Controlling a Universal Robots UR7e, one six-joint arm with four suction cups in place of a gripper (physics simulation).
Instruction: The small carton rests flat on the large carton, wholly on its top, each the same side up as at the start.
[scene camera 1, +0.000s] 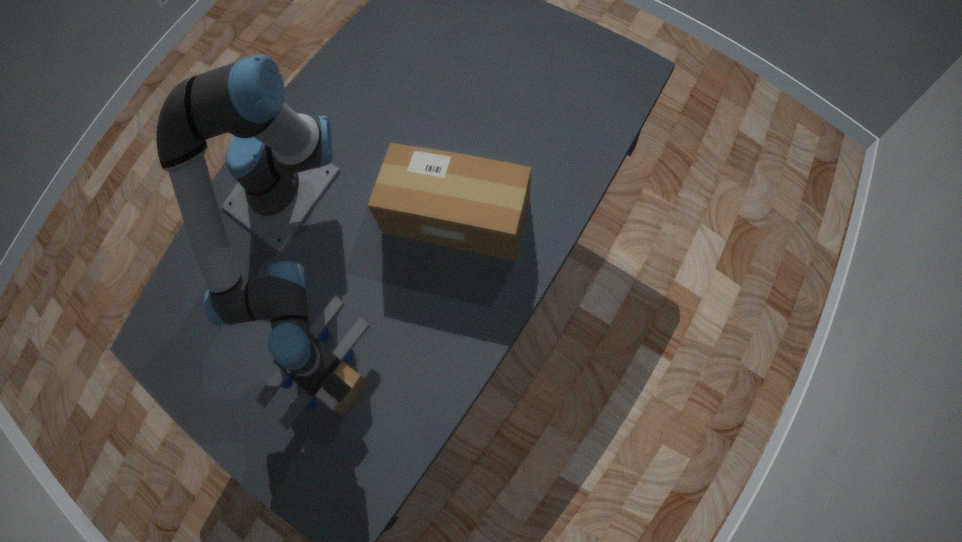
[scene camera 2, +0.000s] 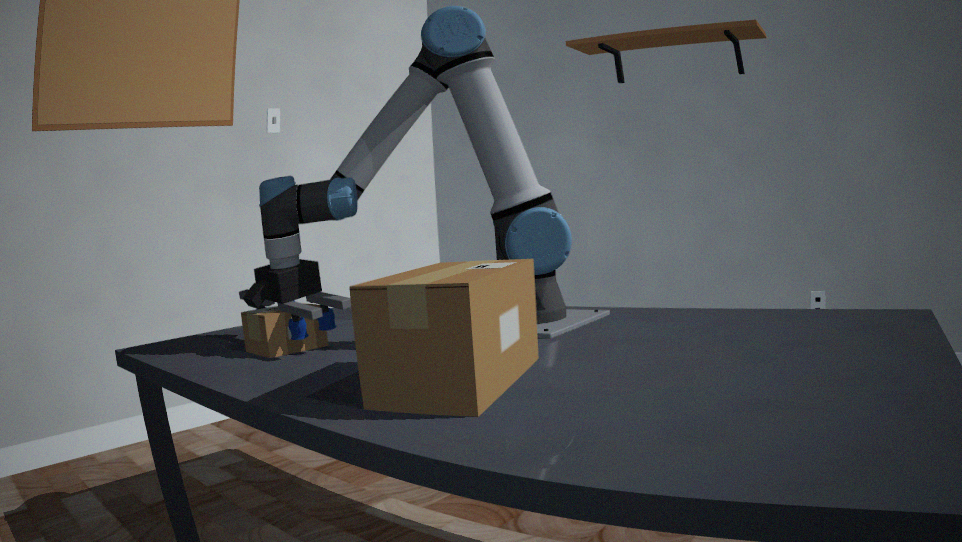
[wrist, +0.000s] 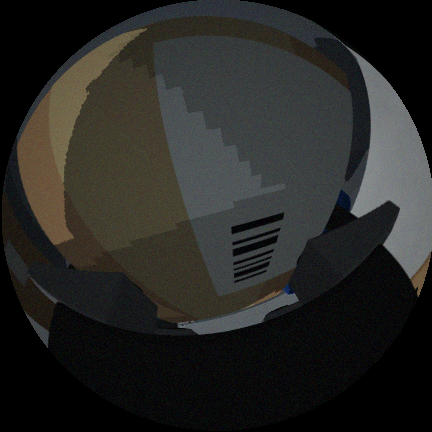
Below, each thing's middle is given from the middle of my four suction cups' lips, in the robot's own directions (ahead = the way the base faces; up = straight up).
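The large carton (scene camera 2: 450, 338) is 460 mm to the left of my suction cup, 30 mm ahead of it and 30 mm above it. And there's the small carton (scene camera 2: 266, 331), which is 10 mm below my suction cup and 30 mm ahead of it.
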